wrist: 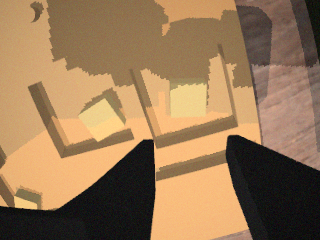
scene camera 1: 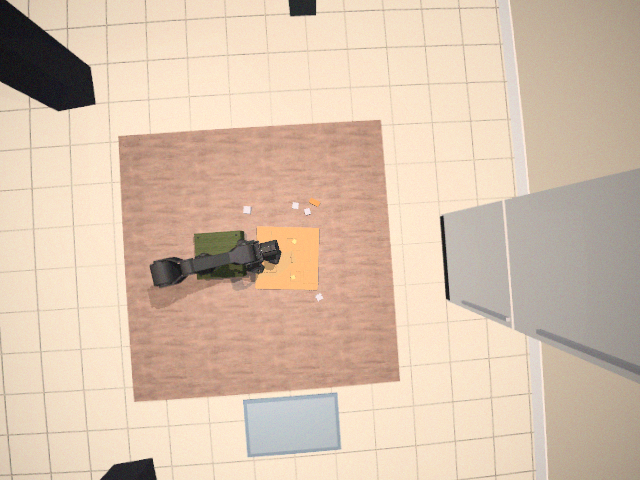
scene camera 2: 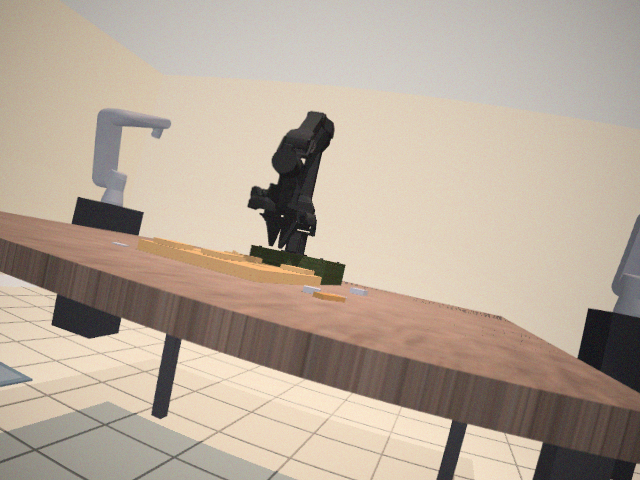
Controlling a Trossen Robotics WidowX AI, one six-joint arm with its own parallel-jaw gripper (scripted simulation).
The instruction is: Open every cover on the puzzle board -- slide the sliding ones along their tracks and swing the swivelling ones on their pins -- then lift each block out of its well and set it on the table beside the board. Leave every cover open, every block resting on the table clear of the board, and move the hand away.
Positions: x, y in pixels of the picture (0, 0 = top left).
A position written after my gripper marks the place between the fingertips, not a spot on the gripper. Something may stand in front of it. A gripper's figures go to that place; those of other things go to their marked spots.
Scene:
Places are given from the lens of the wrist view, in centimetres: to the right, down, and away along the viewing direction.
my gripper (wrist: 190, 147): 1, 1, 10
puzzle board (wrist: 56, 157): -7, 2, 16

